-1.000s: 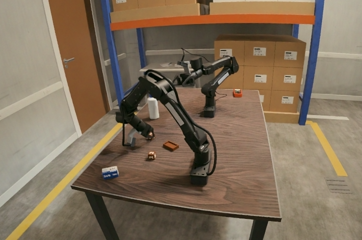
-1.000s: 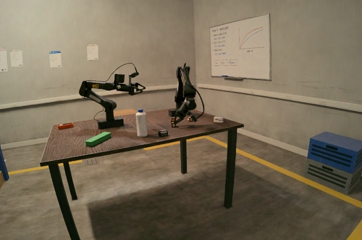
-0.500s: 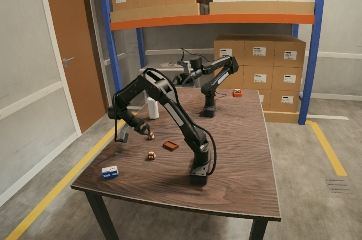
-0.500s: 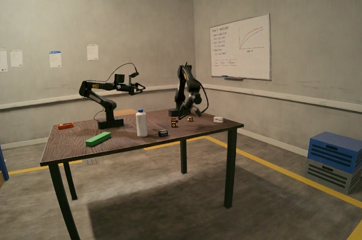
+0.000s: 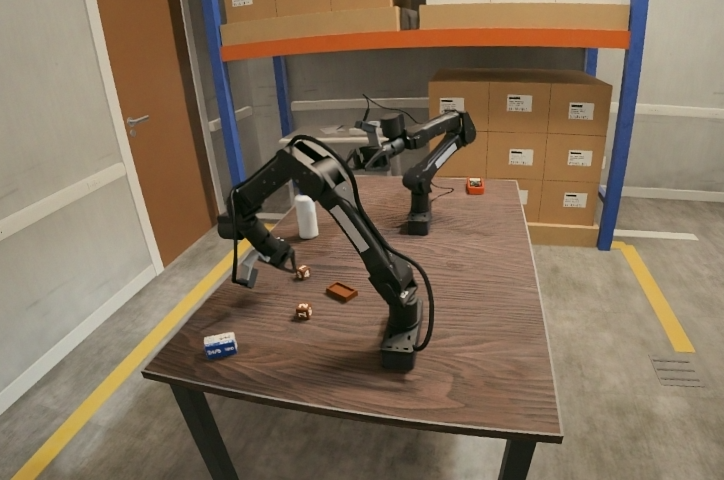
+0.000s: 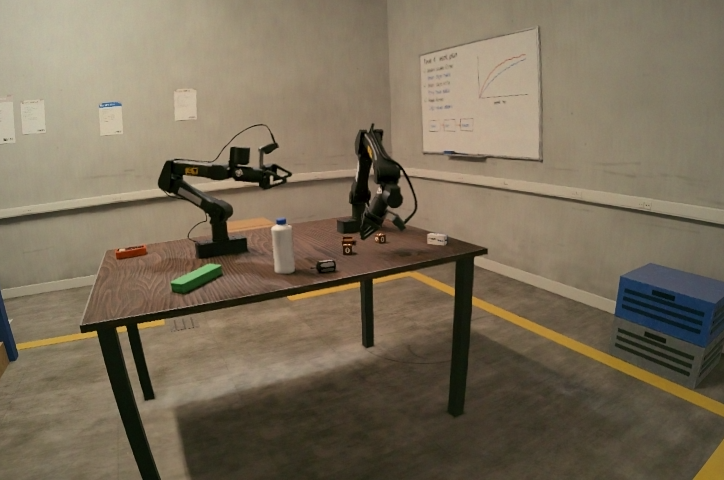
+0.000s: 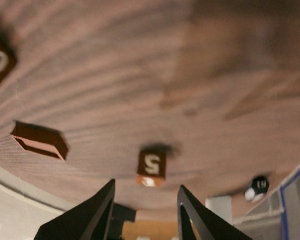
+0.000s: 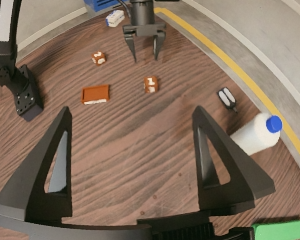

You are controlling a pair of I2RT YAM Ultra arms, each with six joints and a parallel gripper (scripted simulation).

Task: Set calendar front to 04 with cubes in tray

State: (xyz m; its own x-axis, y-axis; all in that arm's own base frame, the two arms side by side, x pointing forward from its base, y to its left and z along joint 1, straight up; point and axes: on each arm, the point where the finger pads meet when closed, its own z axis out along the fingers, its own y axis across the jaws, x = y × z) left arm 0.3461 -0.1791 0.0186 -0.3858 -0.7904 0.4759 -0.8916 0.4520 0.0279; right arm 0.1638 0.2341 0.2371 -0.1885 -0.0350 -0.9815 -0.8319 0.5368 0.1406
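Right now my left hand is 16 cm past the brown calendar tray, 2 cm to the right of it and 5 cm above it. Round my left hand: black item 12 cm ahead, 22 cm to the right, 4 cm below.
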